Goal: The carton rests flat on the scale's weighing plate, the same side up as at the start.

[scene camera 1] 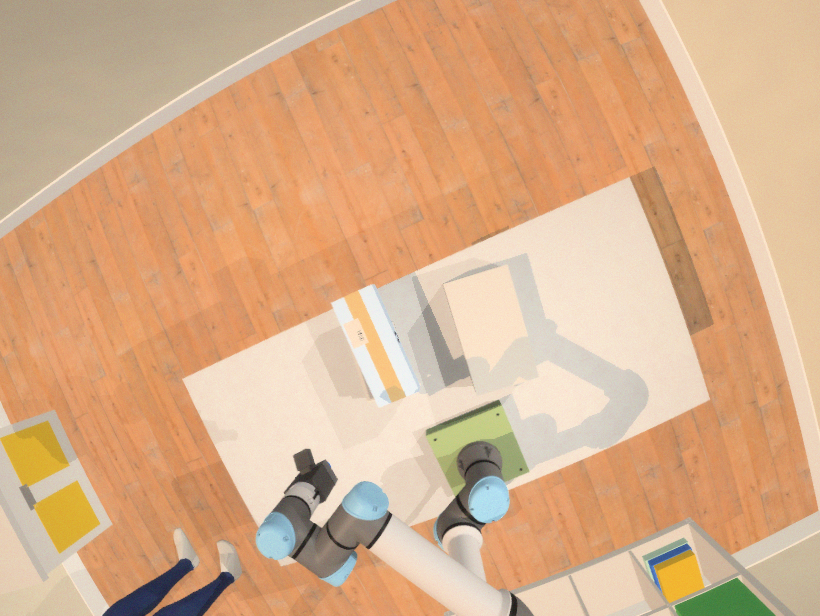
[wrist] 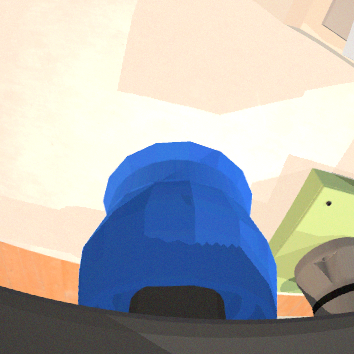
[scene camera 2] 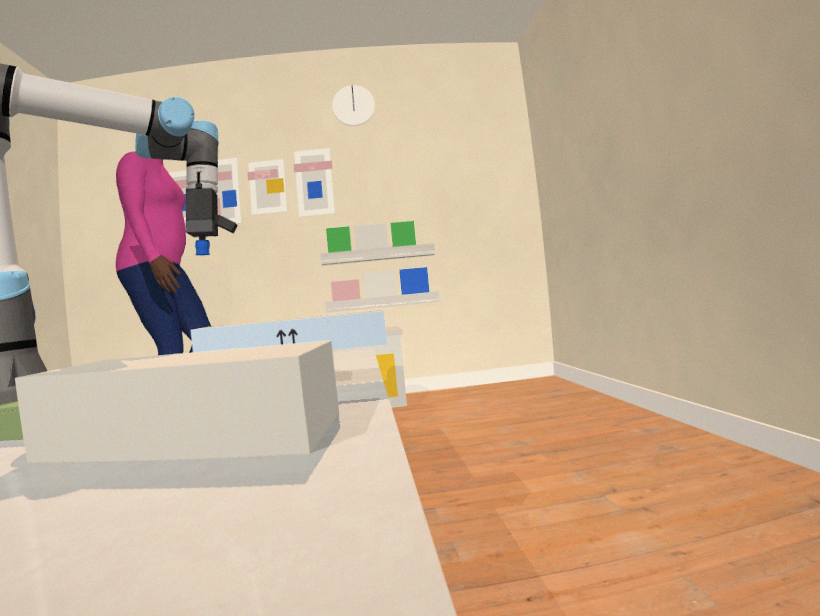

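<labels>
Scene camera 1 and scene camera 2 both show a beige block. On the block, (scene camera 1: pixel 484 306) and (scene camera 2: pixel 240 353) are one and the same spot. In the wrist view the block is out of frame.
</labels>
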